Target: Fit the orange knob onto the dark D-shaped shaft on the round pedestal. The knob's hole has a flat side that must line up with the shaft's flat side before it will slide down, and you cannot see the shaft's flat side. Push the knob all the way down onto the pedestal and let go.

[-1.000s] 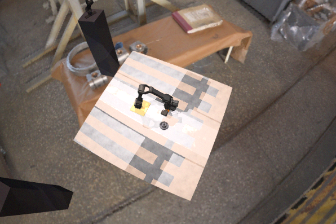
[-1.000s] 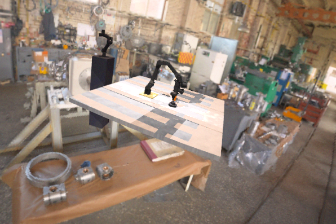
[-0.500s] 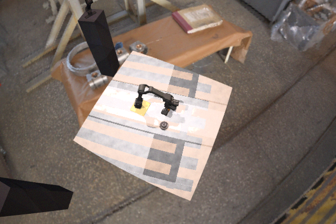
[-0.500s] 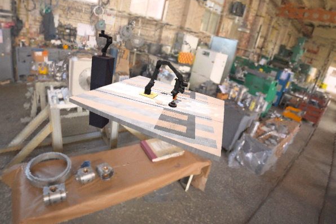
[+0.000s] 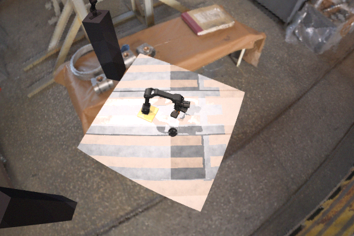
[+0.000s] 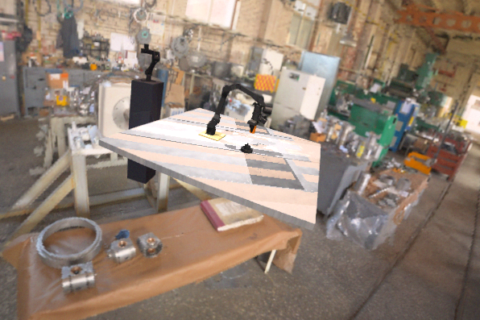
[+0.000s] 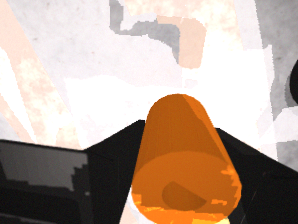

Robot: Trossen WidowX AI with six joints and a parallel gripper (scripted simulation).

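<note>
My gripper tip is 170 mm to the left of the D-shaped shaft and 70 mm above it. Also, from my gripper tip: orange knob (20 mm above).
</note>
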